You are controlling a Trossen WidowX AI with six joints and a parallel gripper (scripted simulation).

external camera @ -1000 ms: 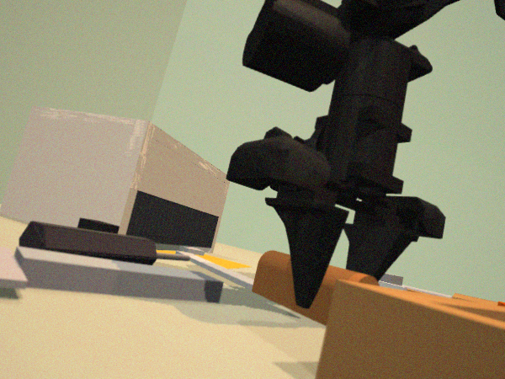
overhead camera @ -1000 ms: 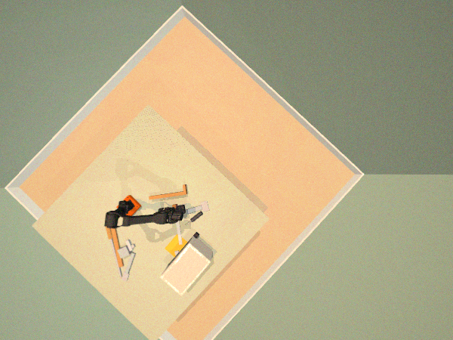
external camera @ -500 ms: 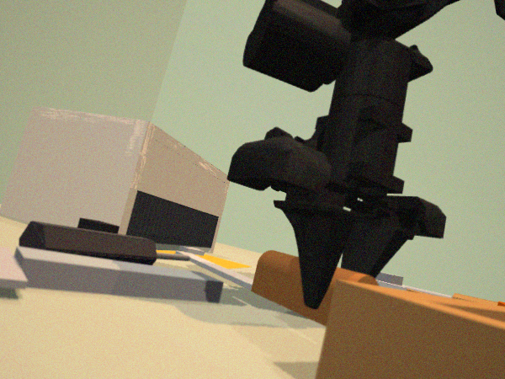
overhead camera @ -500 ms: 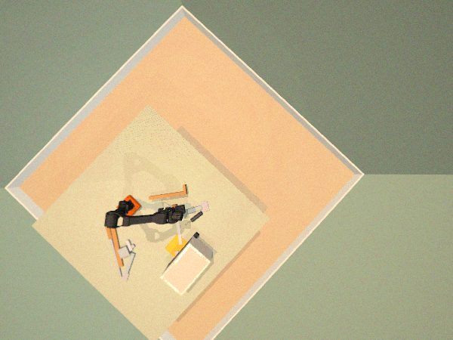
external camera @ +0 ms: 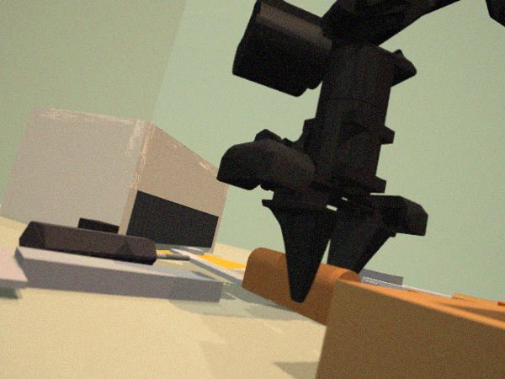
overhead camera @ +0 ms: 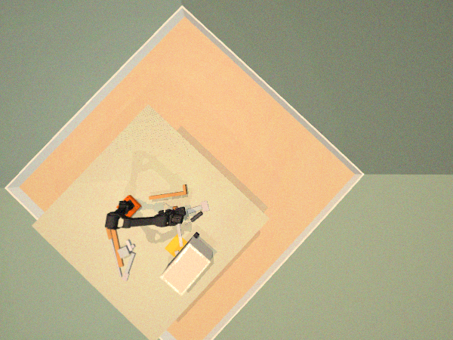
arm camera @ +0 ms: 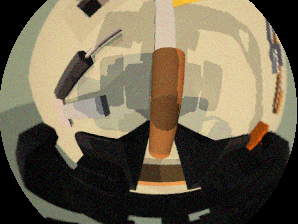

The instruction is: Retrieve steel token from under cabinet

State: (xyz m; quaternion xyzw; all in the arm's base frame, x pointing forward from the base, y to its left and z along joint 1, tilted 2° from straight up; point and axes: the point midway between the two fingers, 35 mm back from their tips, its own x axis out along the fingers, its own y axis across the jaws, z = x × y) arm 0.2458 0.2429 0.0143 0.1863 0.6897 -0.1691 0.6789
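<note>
My gripper tip is now 13 cm short of the dark screwdriver and 6 cm to the right of it. The rest, counted from my gripper tip: token (26 cm ahead, 19 cm to the right); then orange stick (52 cm to the right, 6 cm behind).
</note>
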